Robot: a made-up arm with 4 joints.
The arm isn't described. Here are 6 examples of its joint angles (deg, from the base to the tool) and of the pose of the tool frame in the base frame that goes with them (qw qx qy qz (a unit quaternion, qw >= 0); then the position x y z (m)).
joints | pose
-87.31 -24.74 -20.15 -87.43 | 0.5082 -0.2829 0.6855 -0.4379 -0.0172 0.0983 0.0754
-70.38 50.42 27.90 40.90 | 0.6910 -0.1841 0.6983 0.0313 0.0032 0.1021 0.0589
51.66 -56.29 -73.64 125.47 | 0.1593 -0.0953 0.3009 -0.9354 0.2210 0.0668 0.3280
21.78 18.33 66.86 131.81 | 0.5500 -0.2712 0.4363 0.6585 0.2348 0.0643 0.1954
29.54 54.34 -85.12 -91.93 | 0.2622 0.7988 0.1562 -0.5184 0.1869 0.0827 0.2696
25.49 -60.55 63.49 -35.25 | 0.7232 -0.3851 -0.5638 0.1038 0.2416 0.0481 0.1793
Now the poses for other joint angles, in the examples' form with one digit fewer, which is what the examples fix.
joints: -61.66 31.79 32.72 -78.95
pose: 0.526 -0.626 0.183 -0.546 0.020 0.112 0.023
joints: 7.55 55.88 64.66 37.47
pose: 0.858 -0.357 0.333 -0.159 0.195 0.102 0.143
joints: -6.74 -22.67 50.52 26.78
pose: 0.819 -0.403 0.064 0.403 0.173 0.057 0.107
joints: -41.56 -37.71 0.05 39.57
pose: 0.730 0.221 0.277 0.584 0.099 0.053 0.060
